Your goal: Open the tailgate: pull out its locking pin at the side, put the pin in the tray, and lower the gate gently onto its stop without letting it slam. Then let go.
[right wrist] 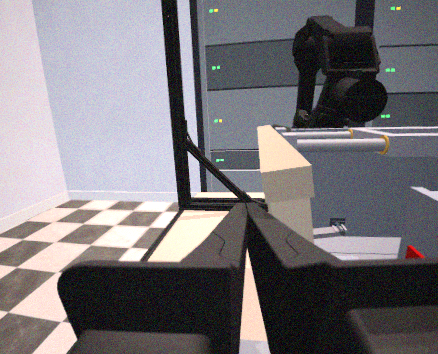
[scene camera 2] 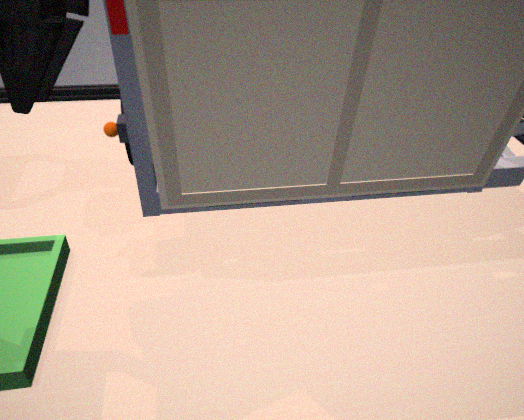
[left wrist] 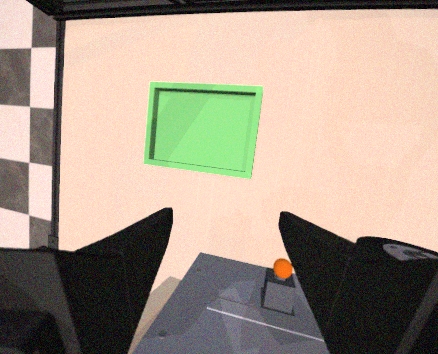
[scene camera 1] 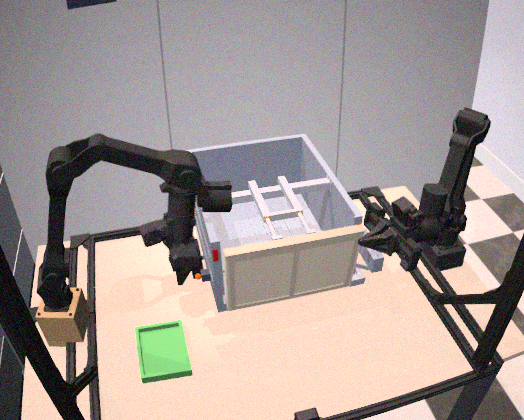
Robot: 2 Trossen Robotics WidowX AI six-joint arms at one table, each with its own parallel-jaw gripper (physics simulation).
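Where they show: left gripper, fingertip midpoint: (scene camera 2: 32, 105) (left wrist: 226, 216) (scene camera 1: 177, 278); right gripper, fingertip midpoint: (right wrist: 244, 211) (scene camera 1: 358, 242); left arm's base, origin of the base link: (scene camera 1: 58, 302); right arm's base, origin of the base link: (scene camera 1: 444, 241).
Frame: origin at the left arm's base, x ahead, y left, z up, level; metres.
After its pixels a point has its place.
Observation:
The beige tailgate (scene camera 1: 292, 270) {x 0.547, y -0.013, z 0.092 m} (scene camera 2: 260, 100) {x 0.487, y -0.023, z 0.086 m} (right wrist: 289, 185) {x 0.696, y 0.014, z 0.171 m} stands upright, closing the front of the grey truck bed. The locking pin's orange knob (scene camera 1: 198, 276) {x 0.339, y 0.065, z 0.013 m} (scene camera 2: 110, 129) {x 0.339, y 0.064, z 0.011 m} (left wrist: 282, 268) {x 0.335, y 0.069, z 0.014 m} sticks out of a small block on the bed's left side in scene camera 1. The green tray (scene camera 1: 164, 351) {x 0.251, y -0.067, z -0.101 m} (scene camera 2: 30, 295) {x 0.282, y -0.049, z -0.101 m} (left wrist: 202, 131) {x 0.249, y -0.065, z -0.101 m} lies on the table and shows no pin in it. My left gripper (scene camera 1: 183, 280) {x 0.298, y 0.018, z 0.055 m} (left wrist: 226, 216) {x 0.298, y 0.018, z 0.055 m} points down beside the pin, open and empty; in the left wrist view the knob lies by the right-hand finger. My right gripper (scene camera 1: 361, 242) {x 0.685, y -0.006, z 0.154 m} (right wrist: 244, 211) {x 0.685, y -0.006, z 0.154 m} is shut and empty, near the tailgate's right end.
The grey truck bed (scene camera 1: 327, 175) {x 0.656, y 0.231, z 0.168 m} holds a pale rack with two rails (scene camera 1: 260, 200) {x 0.489, y 0.123, z 0.179 m}. A grey ledge (scene camera 1: 372, 259) {x 0.719, y -0.012, z 0.108 m} juts out at its right side. A wooden block (scene camera 1: 64, 325) {x 0.019, y -0.050, z -0.028 m} stands under the left arm's base. A black frame (scene camera 1: 93, 320) {x 0.063, y 0.021, z -0.089 m} runs round the table.

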